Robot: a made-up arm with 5 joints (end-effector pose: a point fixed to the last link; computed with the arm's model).
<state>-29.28 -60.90 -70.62 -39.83 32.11</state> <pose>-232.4 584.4 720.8 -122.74 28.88 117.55</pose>
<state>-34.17 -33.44 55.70 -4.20 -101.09</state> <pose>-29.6 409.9 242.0 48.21 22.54 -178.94</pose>
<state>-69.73 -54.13 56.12 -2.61 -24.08</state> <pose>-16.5 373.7 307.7 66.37 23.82 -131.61</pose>
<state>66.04 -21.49 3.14 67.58 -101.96</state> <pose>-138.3 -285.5 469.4 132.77 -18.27 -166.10</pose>
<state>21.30 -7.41 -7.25 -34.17 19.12</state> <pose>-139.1 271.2 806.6 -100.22 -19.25 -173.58</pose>
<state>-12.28 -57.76 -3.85 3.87 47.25</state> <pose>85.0 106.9 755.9 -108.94 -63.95 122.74</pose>
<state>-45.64 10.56 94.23 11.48 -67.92</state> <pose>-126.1 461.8 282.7 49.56 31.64 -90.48</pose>
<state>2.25 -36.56 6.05 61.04 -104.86</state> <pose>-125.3 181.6 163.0 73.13 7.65 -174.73</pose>
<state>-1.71 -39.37 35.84 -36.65 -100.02</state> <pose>105.2 2.0 380.0 137.52 44.35 -142.56</pose>
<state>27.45 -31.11 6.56 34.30 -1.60</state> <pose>141.9 -71.1 614.4 165.05 -73.91 -141.34</pose>
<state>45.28 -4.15 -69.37 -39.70 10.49</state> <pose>-438.7 117.9 583.6 -54.38 10.57 -127.24</pose>
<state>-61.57 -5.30 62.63 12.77 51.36</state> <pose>261.7 506.4 648.4 143.19 -27.34 -46.14</pose>
